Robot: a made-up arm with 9 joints. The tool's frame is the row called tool.
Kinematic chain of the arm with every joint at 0, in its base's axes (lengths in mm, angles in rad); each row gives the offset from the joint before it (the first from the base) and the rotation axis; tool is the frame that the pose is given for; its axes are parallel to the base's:
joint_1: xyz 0 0 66.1 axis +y
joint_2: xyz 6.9 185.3 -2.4 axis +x
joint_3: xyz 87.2 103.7 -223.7 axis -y
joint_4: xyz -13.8 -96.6 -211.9 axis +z
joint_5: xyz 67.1 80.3 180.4 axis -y
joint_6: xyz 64 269.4 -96.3 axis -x
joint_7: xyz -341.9 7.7 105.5 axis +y
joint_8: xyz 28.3 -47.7 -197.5 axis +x
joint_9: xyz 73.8 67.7 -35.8 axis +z
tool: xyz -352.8 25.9 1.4
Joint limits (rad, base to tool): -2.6..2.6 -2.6..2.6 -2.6..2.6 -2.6..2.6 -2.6..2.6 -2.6..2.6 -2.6..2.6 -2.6..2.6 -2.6..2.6
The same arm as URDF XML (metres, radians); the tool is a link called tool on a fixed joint. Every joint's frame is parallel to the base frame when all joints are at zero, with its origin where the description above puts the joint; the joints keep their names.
<robot name="arm">
<joint name="joint_1" type="revolute"><parent link="base_link"/><child link="link1"/><origin xyz="0 0 0.0661"/><axis xyz="0 1 0"/><limit lower="-2.6" upper="2.6"/></joint>
<joint name="joint_2" type="revolute"><parent link="link1"/><child link="link2"/><origin xyz="0.0069 0.1853 -0.0024"/><axis xyz="1 0 0"/><limit lower="-2.6" upper="2.6"/></joint>
<joint name="joint_3" type="revolute"><parent link="link2"/><child link="link3"/><origin xyz="0.0872 0.1037 -0.2237"/><axis xyz="0 -1 0"/><limit lower="-2.6" upper="2.6"/></joint>
<joint name="joint_4" type="revolute"><parent link="link3"/><child link="link4"/><origin xyz="-0.0138 -0.0966 -0.2119"/><axis xyz="0 0 1"/><limit lower="-2.6" upper="2.6"/></joint>
<joint name="joint_5" type="revolute"><parent link="link4"/><child link="link5"/><origin xyz="0.0671 0.0803 0.1804"/><axis xyz="0 -1 0"/><limit lower="-2.6" upper="2.6"/></joint>
<joint name="joint_6" type="revolute"><parent link="link5"/><child link="link6"/><origin xyz="0.064 0.2694 -0.0963"/><axis xyz="-1 0 0"/><limit lower="-2.6" upper="2.6"/></joint>
<joint name="joint_7" type="revolute"><parent link="link6"/><child link="link7"/><origin xyz="-0.3419 0.0077 0.1055"/><axis xyz="0 1 0"/><limit lower="-2.6" upper="2.6"/></joint>
<joint name="joint_8" type="revolute"><parent link="link7"/><child link="link8"/><origin xyz="0.0283 -0.0477 -0.1975"/><axis xyz="1 0 0"/><limit lower="-2.6" upper="2.6"/></joint>
<joint name="joint_9" type="revolute"><parent link="link8"/><child link="link9"/><origin xyz="0.0738 0.0677 -0.0358"/><axis xyz="0 0 1"/><limit lower="-2.6" upper="2.6"/></joint>
<joint name="tool_joint" type="fixed"><parent link="link9"/><child link="tool"/><origin xyz="-0.3528 0.0259 0.0014"/></joint>
<link name="base_link"/>
<link name="link1"/>
<link name="link2"/>
<link name="link3"/>
<link name="link4"/>
<link name="link5"/>
<link name="link6"/>
<link name="link7"/>
<link name="link8"/>
<link name="link9"/>
<link name="tool"/>
</robot>

